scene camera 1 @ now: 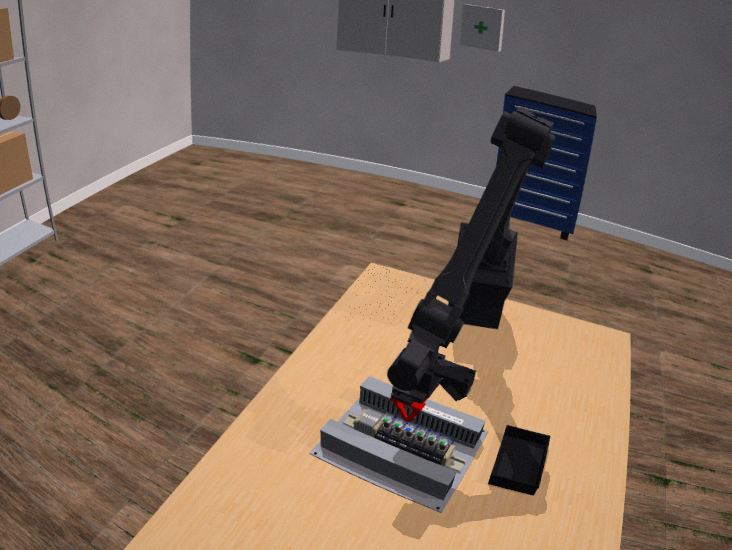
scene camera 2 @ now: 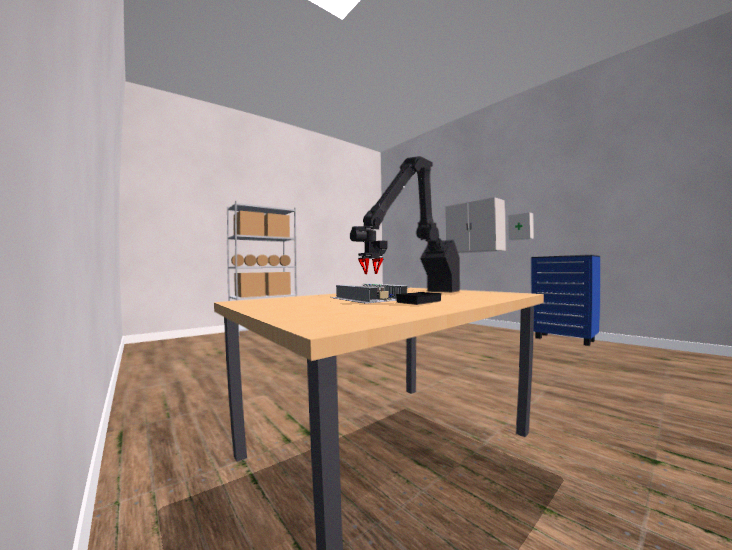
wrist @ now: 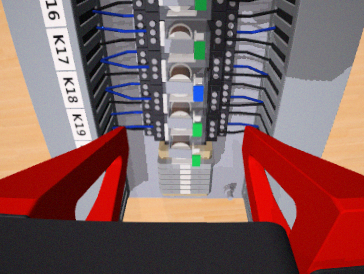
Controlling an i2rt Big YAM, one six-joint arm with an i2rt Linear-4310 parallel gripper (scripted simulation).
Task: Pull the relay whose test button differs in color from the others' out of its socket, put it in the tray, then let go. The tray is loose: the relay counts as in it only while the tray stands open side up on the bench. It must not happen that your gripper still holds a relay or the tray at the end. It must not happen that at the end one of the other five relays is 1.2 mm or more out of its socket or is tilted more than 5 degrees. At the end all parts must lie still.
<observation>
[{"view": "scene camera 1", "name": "my gripper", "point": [412, 412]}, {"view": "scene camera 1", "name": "black tray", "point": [522, 451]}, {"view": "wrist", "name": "my gripper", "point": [185, 137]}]
</observation>
